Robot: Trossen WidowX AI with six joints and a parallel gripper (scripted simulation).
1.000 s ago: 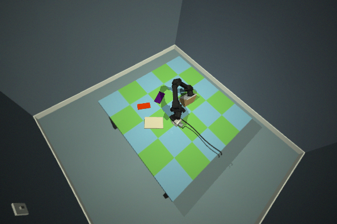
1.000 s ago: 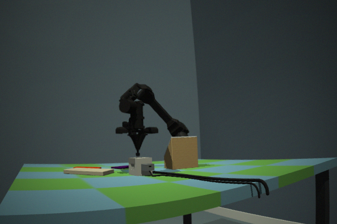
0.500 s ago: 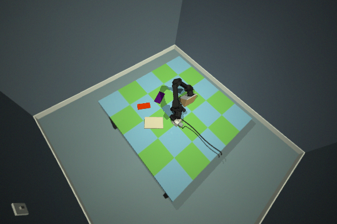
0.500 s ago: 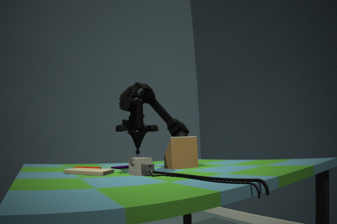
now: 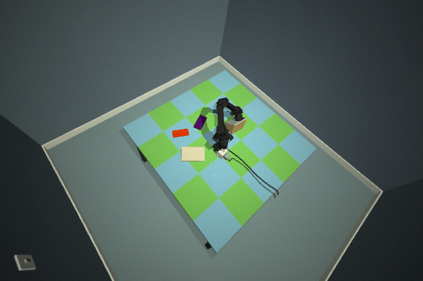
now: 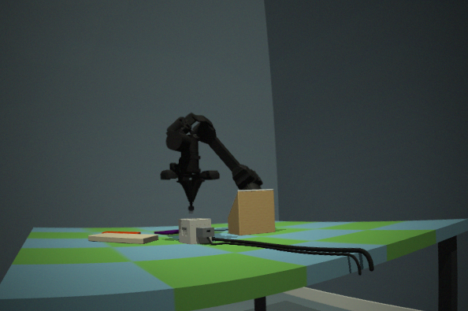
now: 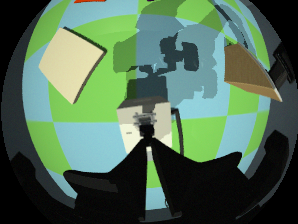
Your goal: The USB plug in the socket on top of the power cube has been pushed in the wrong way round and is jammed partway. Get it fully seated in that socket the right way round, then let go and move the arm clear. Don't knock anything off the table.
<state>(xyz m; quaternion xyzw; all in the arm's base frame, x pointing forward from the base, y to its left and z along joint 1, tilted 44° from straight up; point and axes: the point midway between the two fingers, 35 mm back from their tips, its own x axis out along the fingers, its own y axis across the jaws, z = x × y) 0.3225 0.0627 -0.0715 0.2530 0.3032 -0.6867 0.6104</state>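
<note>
Now: the USB plug 2 cm below my gripper tip. Round my gripper tip: red card 38 cm to the right, 15 cm ahead, 13 cm below; purple card 36 cm to the right, 13 cm below, 7 cm behind; cream slab 20 cm ahead, 14 cm to the right, 12 cm below.
</note>
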